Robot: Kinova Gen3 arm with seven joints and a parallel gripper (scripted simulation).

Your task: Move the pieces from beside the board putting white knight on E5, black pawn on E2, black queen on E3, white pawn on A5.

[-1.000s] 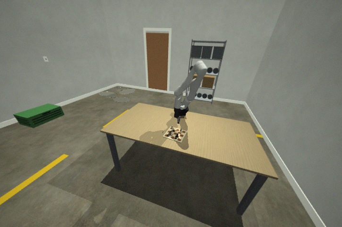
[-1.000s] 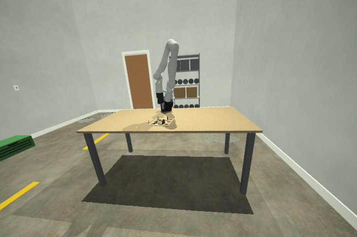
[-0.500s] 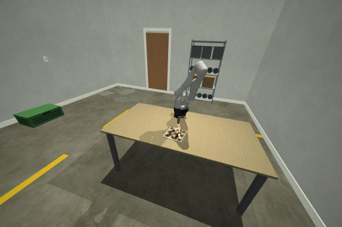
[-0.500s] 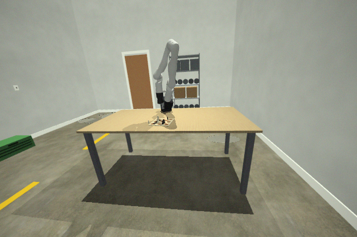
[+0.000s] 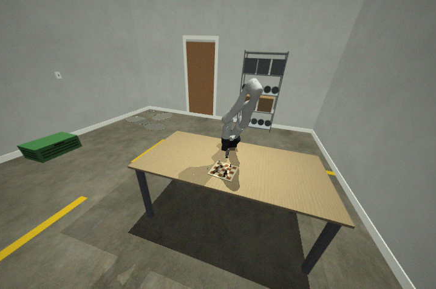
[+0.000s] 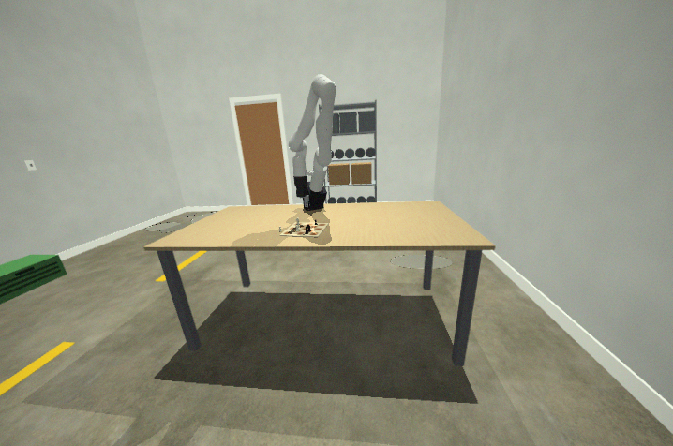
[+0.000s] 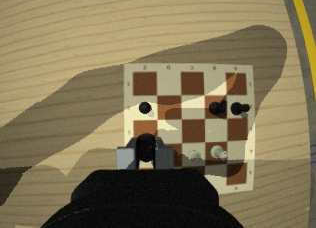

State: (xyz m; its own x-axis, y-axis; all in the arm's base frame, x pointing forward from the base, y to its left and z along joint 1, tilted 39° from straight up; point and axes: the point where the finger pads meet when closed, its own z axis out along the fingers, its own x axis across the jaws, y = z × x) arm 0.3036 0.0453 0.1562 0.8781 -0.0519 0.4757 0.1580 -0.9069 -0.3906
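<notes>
My gripper is now 10 mm past the black pawn, 40 mm to the right of it and 120 mm above it. Round my hand: chessboard 70 mm ahead, 20 mm to the left, 130 mm below; then black queen 10 mm below; then white pawn 130 mm ahead, 110 mm to the right, 120 mm below.
</notes>
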